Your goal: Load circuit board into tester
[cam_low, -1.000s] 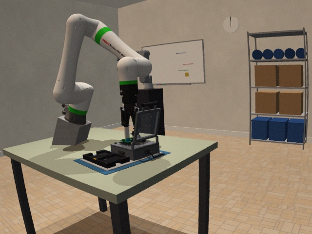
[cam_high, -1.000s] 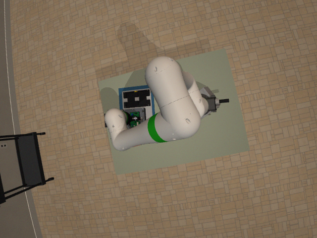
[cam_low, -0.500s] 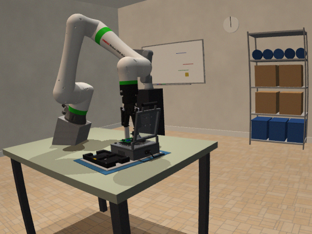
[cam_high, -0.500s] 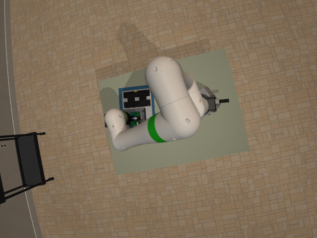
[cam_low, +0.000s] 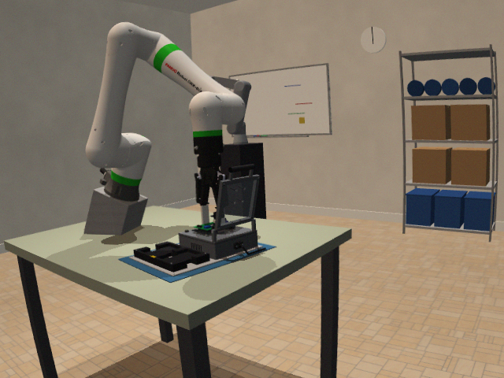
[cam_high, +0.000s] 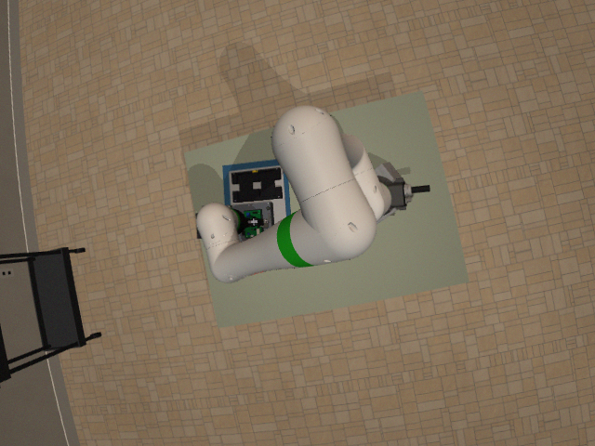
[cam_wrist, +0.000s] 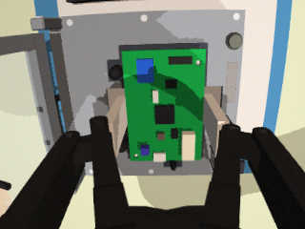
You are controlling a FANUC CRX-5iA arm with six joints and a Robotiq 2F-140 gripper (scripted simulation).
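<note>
The green circuit board lies 2 cm below my hand. The rest, counted from my hand: lid: 12 cm ahead, 8 cm above.
</note>
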